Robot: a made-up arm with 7 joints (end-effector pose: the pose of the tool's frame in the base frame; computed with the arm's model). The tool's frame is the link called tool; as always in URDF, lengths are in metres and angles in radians. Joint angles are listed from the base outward.
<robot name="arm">
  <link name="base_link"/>
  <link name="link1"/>
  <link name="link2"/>
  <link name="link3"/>
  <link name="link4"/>
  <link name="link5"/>
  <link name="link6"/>
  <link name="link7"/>
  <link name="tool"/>
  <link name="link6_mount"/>
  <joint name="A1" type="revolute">
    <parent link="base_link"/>
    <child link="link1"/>
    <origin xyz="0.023 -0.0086 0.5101"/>
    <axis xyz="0 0 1"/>
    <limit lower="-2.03" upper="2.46"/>
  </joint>
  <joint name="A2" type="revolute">
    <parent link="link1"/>
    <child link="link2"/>
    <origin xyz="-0.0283 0.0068 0.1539" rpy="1.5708 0 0"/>
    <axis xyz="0 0 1"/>
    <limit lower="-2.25" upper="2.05"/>
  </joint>
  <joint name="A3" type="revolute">
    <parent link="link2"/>
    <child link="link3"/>
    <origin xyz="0.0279 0.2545 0.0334" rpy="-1.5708 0 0"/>
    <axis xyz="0 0 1"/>
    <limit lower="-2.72" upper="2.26"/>
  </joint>
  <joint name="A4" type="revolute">
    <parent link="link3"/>
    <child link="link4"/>
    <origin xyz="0.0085 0.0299 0.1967" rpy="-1.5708 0 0"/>
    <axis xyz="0 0 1"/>
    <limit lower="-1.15" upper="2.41"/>
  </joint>
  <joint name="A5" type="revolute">
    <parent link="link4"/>
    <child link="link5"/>
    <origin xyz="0.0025 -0.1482 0.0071" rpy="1.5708 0 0"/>
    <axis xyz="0 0 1"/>
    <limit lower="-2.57" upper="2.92"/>
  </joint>
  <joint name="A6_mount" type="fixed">
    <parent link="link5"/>
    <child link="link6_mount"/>
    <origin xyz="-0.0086 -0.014 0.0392"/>
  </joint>
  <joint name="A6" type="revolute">
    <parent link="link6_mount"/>
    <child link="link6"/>
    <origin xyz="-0.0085 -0.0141 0.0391" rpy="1.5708 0 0"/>
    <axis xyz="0 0 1"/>
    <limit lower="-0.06" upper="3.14"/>
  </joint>
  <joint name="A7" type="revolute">
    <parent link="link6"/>
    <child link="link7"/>
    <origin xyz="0.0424 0.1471 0.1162" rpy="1.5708 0 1.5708"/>
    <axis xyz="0 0 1"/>
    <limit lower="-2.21" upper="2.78"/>
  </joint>
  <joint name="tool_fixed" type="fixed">
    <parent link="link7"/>
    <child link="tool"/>
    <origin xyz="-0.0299 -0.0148 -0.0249" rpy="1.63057 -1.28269 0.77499"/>
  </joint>
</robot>
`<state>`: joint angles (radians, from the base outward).
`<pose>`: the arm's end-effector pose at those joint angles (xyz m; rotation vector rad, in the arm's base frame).
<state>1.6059 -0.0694 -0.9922 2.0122 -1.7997 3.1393 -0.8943</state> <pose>0.1250 0.2132 1.1825 -0.9212 -2.8945 0.7948</pose>
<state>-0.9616 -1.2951 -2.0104 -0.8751 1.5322 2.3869 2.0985</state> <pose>0.3517 -0.4417 0.9080 0.8304 -0.3289 0.1755</pose>
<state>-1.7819 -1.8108 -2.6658 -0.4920 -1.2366 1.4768 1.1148</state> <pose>-0.1257 -0.4708 0.2086 -2.3282 1.4010 0.7810</pose>
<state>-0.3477 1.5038 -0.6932 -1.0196 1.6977 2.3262 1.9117</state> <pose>-0.6343 0.1337 0.6545 -1.3447 -0.6709 2.6357</pose>
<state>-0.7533 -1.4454 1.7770 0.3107 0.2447 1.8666 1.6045</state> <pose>0.4629 -0.5147 0.5936 2.8134 -0.6276 -0.1316</pose>
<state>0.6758 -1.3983 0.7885 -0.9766 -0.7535 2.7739 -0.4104</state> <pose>0.3990 0.0805 0.8186 -0.2336 -1.6183 -1.5315</pose>
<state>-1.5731 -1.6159 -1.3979 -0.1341 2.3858 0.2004 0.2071</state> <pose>-0.0512 -0.7832 0.4795 0.8650 0.6058 -0.6206</pose>
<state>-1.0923 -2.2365 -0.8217 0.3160 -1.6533 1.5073 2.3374</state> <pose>0.3556 -0.3177 0.0636 -0.5290 1.2322 -1.0538</pose>
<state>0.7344 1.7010 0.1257 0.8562 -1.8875 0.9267 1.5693</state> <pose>-0.6849 -0.3763 0.7911 1.1280 -1.5733 -1.0447</pose>
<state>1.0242 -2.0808 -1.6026 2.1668 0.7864 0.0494 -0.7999</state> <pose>0.3171 -0.0163 0.6305 -1.1658 2.4381 -0.4093</pose>
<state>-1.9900 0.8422 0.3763 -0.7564 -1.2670 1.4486 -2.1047</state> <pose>0.2578 0.5607 0.7474 -0.3860 -0.6348 1.1483</pose>
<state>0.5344 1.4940 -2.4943 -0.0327 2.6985 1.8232 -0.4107</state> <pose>-0.4670 -0.5599 0.6629 -1.2315 2.4894 1.4330</pose>
